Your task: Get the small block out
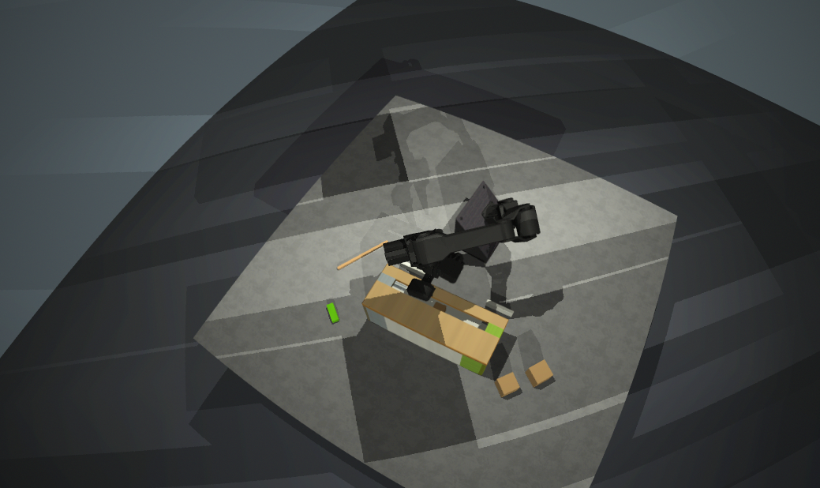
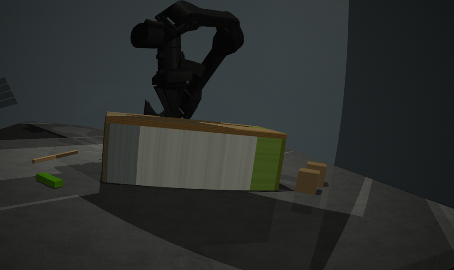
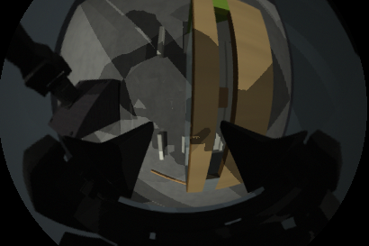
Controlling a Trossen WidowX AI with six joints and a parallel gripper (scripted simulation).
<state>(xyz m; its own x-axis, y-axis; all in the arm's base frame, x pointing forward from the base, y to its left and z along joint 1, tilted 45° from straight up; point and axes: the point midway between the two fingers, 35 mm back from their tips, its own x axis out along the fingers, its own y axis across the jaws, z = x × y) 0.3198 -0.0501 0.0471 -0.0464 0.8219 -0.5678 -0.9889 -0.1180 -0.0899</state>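
The tan block lies 50 mm ahead of my gripper tip, 40 mm to the left of it and 50 mm below it. From my gripper tip the other things lie so: thin wooden stick: 290 mm to the right, 130 mm below; then box: 30 mm ahead, 40 mm to the left, 70 mm below.
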